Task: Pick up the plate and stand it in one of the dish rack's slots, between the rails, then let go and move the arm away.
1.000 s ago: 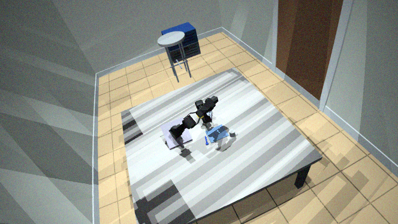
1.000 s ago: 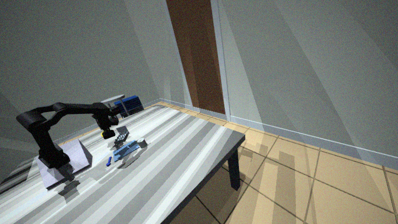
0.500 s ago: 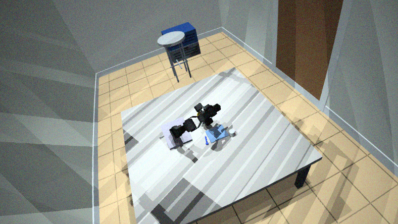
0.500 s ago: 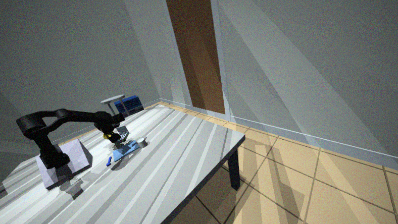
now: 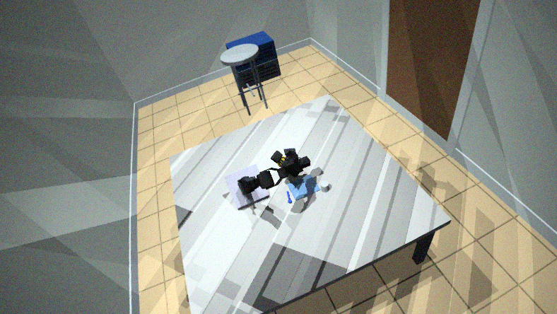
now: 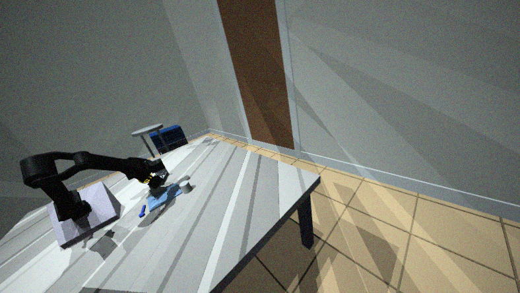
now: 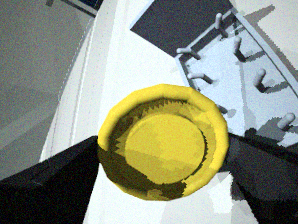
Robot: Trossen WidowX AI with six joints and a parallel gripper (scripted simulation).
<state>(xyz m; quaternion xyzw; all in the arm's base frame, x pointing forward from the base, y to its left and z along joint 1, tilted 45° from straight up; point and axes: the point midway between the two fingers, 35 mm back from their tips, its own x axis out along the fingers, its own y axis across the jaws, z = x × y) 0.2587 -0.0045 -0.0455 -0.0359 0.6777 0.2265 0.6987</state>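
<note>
The grey dish rack lies 50 mm below my gripper tip, 50 mm ahead of it and 10 mm to the left of it. The rest, counted from my gripper tip: yellow plate (10 mm to the right); then light blue cloth (190 mm to the right, 70 mm below, 30 mm ahead); then blue spoon (210 mm to the right, 80 mm behind, 70 mm below).
</note>
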